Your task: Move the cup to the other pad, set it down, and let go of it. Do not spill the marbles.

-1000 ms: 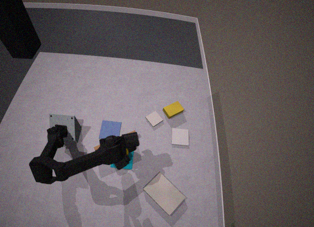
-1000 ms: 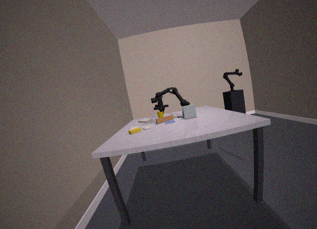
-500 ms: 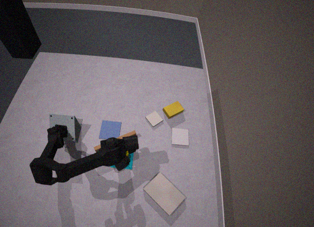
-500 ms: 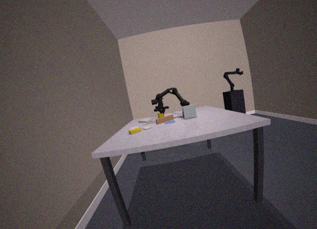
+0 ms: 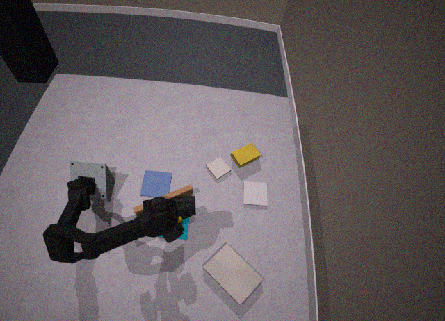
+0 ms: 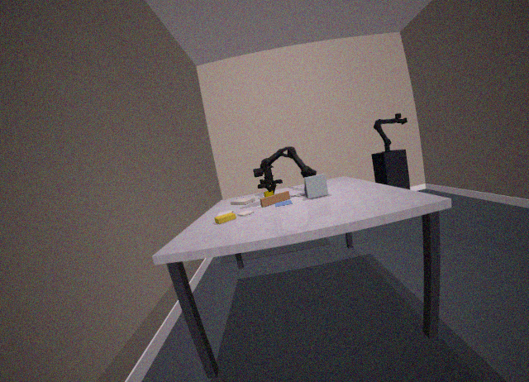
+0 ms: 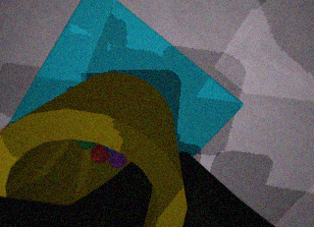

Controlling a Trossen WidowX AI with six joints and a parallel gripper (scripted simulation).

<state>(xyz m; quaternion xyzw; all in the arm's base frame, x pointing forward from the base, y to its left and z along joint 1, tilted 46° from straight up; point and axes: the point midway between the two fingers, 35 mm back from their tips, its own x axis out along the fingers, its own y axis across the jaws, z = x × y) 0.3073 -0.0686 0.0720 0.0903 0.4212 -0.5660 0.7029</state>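
Now: gripper tip 5 cm above the teal pad, 3 cm short of it and 1 cm to the right of it. Round my gripper tip: wooden bar 9 cm to the left, 2 cm below, 2 cm behind; then beige slab 25 cm ahead, 16 cm to the right, 3 cm below; then yellow block 33 cm to the left, 30 cm ahead, 3 cm below.
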